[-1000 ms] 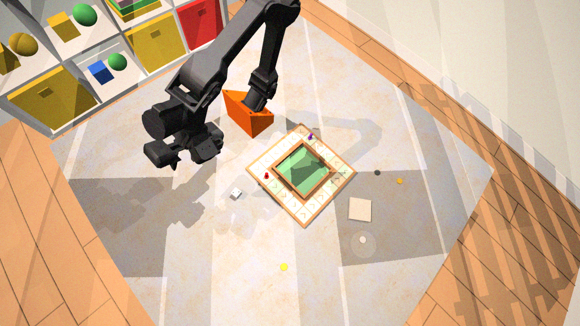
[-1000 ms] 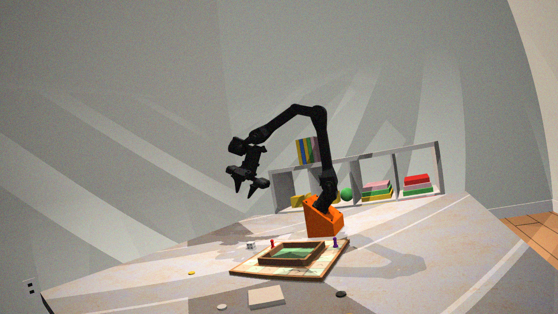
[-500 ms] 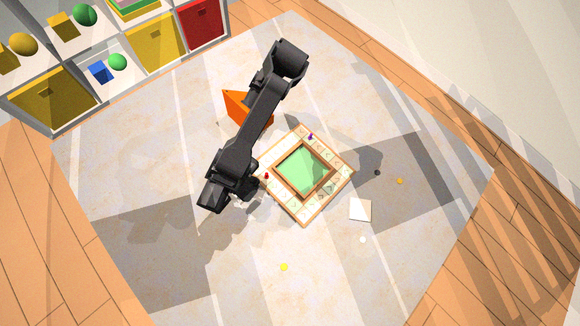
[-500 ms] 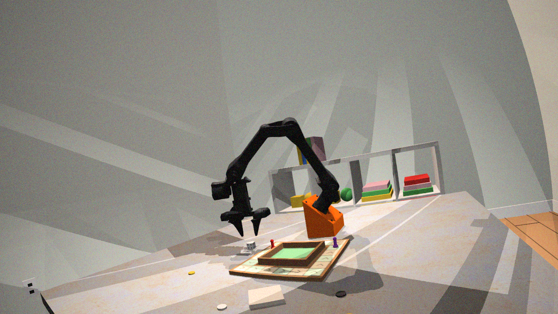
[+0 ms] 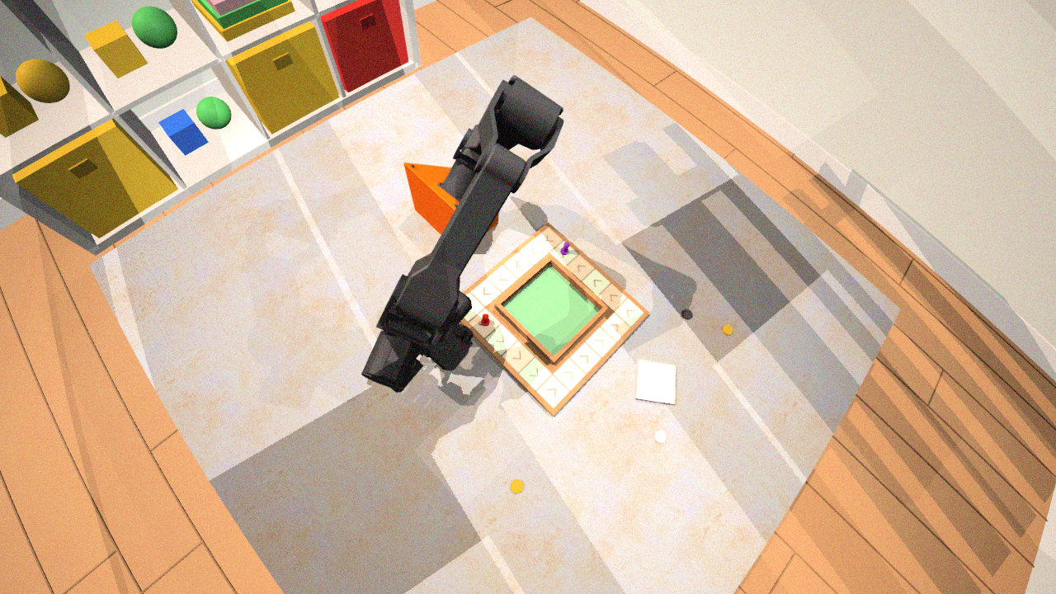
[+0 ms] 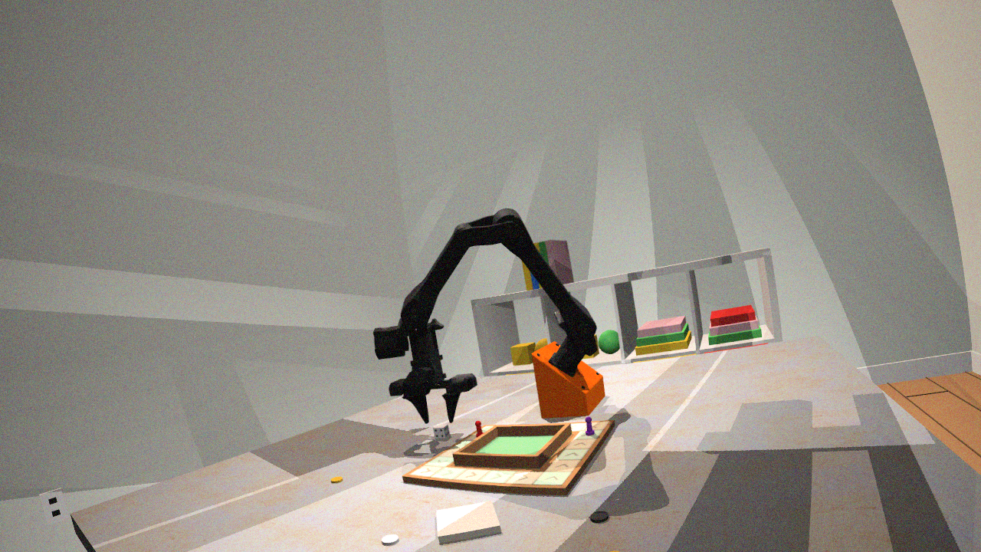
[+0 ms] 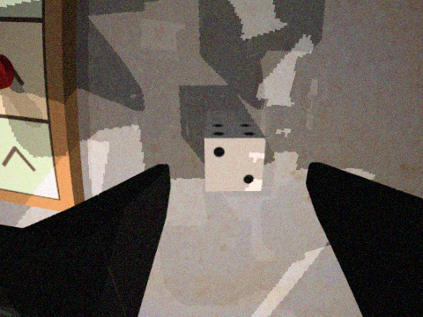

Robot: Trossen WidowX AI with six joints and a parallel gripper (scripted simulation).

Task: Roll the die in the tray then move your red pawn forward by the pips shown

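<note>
Now: gripper tip 2 cm above the white die. Also, from my gripper tip: purple pawn 7 cm ahead, 33 cm to the left; green tray 12 cm ahead, 21 cm to the left, 3 cm below; red pawn 4 cm ahead, 11 cm to the left.
</note>
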